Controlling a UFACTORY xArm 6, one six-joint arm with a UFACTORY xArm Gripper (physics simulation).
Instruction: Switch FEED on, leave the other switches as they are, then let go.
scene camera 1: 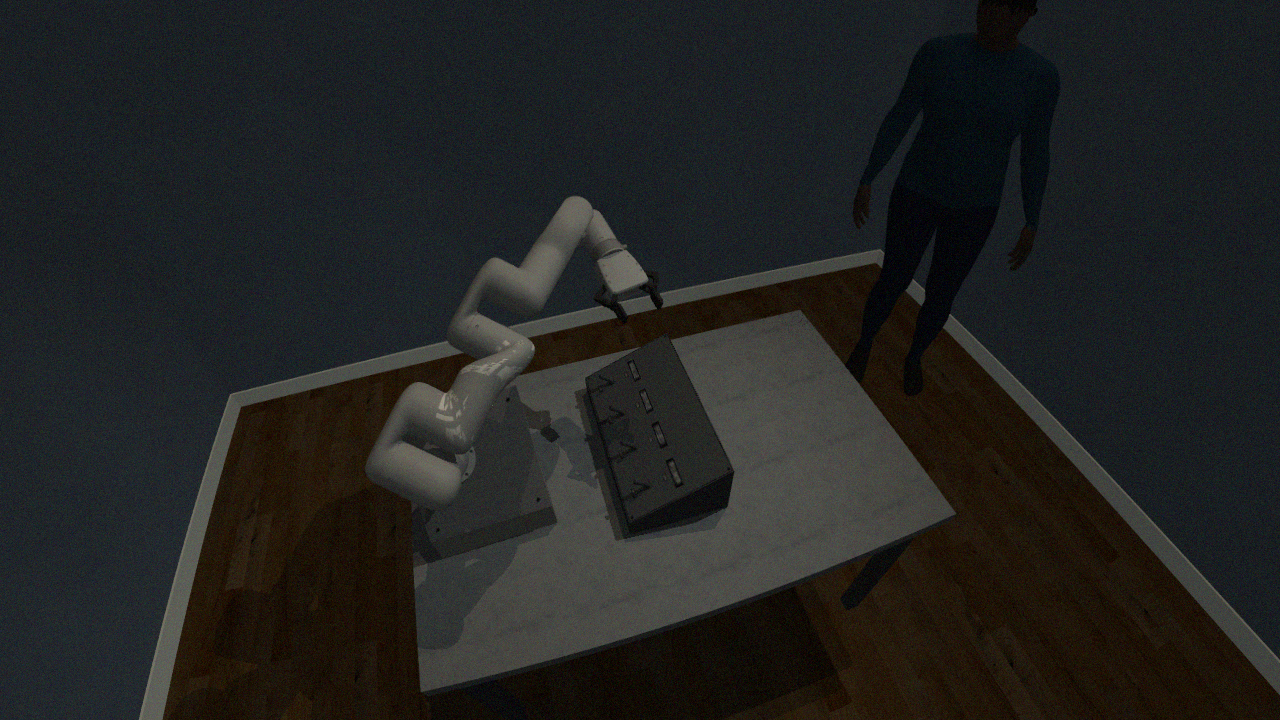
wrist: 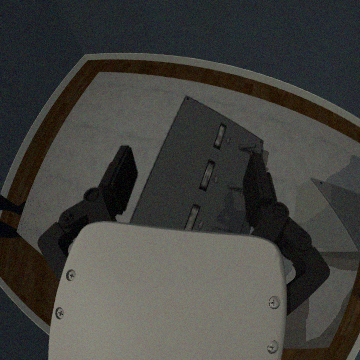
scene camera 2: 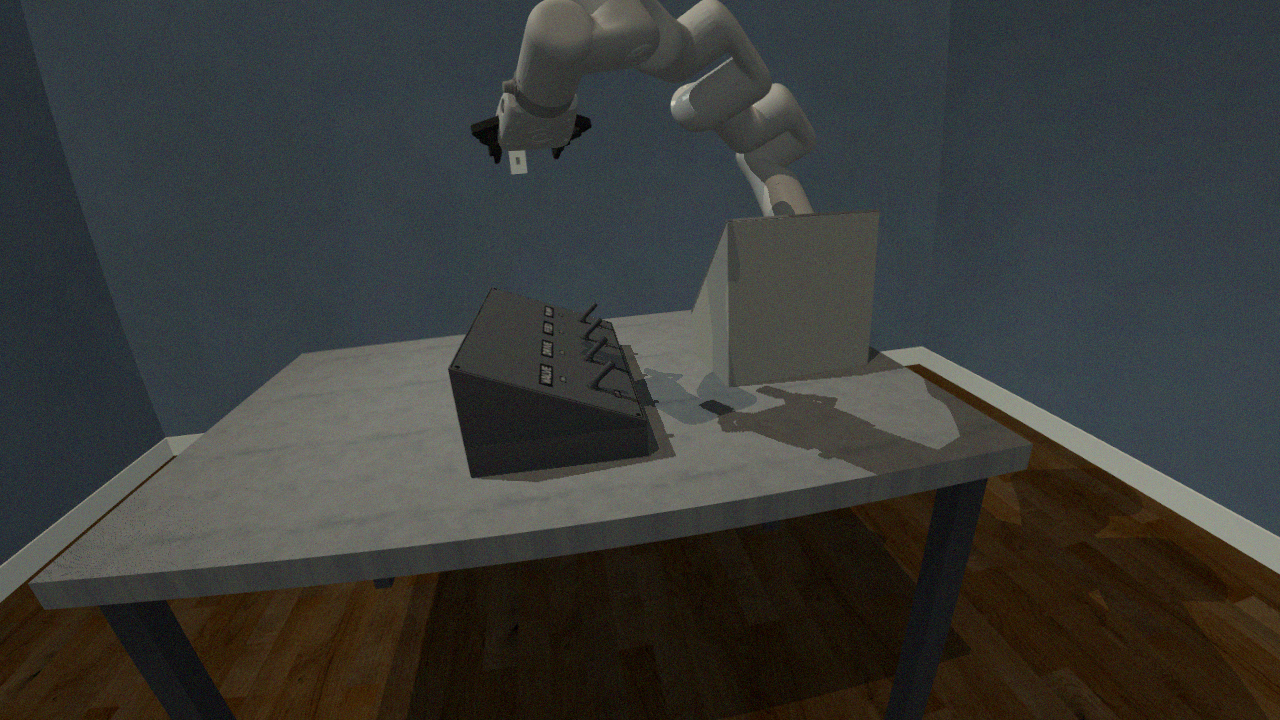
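Seen in the pictures: gripper, fingertip midpoint: [scene camera 1: 643, 313] [wrist: 189, 162] [scene camera 2: 525, 152]; arm's base at its link origin: [scene camera 2: 804, 252].
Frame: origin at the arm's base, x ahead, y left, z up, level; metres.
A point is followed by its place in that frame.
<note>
A dark sloped console [scene camera 1: 677, 394] @[y 0.025, x 0.593, z -0.069 m] [scene camera 2: 501, 340] @[y 0.081, x 0.591, z -0.072 m] [wrist: 172, 160] @[y -0.058, x 0.592, z -0.065 m] stands on the table with a row of several lever switches. The lever nearest scene camera 2 [scene camera 1: 638, 488] @[y -0.158, x 0.406, z -0.141 m] [scene camera 2: 605, 376] @[y 0.133, x 0.436, z -0.140 m] and the lever at the far end [scene camera 1: 601, 383] @[y 0.210, x 0.438, z -0.143 m] [scene camera 2: 588, 313] @[y -0.160, x 0.413, z -0.113 m] [wrist: 248, 148] @[y -0.175, x 0.403, z -0.140 m] stick up from the panel. Each lever has a small label plate beside it; the lettering is too small to read, so I cannot tell which one is FEED or how each is set. My gripper [scene camera 1: 642, 312] @[y 0.052, x 0.516, z 0.213 m] [scene camera 2: 527, 159] @[y 0.052, x 0.516, z 0.213 m] [wrist: 189, 162] @[y 0.052, x 0.516, z 0.213 m] is open and empty, high above the console and touching nothing. Its housing hides part of the console in the wrist view.
The console stands on a pale table [scene camera 1: 805, 429] @[y -0.129, x 0.933, z -0.220 m] [scene camera 2: 340, 429] @[y -0.002, x 0.906, z -0.220 m] [wrist: 95, 130] @[y -0.185, x 0.968, z -0.220 m]. A large grey pedestal block [scene camera 1: 501, 501] @[y -0.095, x 0.084, z -0.096 m] [scene camera 2: 796, 304] @[y 0.087, x 0.067, z -0.077 m] stands at the arm's base, on the lever side of the console. A person [scene camera 1: 971, 125] stands beyond the table. A wall socket [scene camera 2: 518, 162] shows behind the gripper.
</note>
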